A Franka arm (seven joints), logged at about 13 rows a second.
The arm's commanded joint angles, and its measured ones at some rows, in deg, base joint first. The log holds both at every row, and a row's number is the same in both.
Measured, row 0: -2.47 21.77 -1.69 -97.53 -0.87 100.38 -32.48
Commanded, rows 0 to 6: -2.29 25.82 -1.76 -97.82 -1.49 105.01 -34.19; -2.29 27.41 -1.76 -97.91 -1.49 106.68 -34.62; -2.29 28.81 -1.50 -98.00 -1.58 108.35 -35.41; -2.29 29.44 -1.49 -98.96 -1.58 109.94 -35.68; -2.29 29.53 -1.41 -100.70 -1.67 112.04 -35.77; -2.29 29.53 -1.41 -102.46 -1.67 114.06 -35.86; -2.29 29.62 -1.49 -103.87 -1.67 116.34 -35.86
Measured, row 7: -2.43 30.83 -1.44 -100.41 -1.08 112.77 -35.02
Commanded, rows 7 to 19: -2.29 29.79 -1.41 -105.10 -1.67 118.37 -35.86; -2.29 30.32 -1.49 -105.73 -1.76 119.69 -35.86; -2.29 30.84 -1.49 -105.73 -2.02 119.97 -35.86; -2.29 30.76 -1.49 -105.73 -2.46 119.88 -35.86; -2.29 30.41 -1.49 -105.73 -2.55 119.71 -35.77; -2.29 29.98 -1.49 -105.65 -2.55 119.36 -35.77; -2.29 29.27 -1.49 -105.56 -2.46 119.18 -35.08; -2.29 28.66 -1.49 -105.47 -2.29 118.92 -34.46; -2.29 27.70 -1.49 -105.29 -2.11 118.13 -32.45; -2.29 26.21 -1.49 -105.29 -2.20 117.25 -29.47; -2.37 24.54 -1.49 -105.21 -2.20 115.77 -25.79; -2.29 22.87 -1.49 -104.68 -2.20 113.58 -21.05; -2.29 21.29 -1.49 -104.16 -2.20 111.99 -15.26
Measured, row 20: -2.45 25.68 -1.47 -104.17 -1.94 115.56 -23.23
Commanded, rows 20 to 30: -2.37 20.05 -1.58 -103.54 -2.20 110.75 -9.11; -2.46 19.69 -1.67 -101.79 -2.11 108.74 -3.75; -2.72 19.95 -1.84 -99.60 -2.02 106.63 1.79; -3.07 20.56 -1.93 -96.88 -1.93 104.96 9.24; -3.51 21.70 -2.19 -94.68 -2.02 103.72 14.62; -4.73 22.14 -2.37 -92.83 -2.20 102.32 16.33; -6.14 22.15 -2.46 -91.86 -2.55 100.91 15.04; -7.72 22.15 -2.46 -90.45 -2.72 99.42 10.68; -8.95 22.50 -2.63 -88.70 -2.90 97.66 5.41; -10.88 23.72 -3.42 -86.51 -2.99 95.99 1.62; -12.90 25.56 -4.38 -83.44 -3.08 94.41 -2.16
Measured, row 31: -9.53 21.73 -3.64 -90.18 -2.59 98.24 4.12
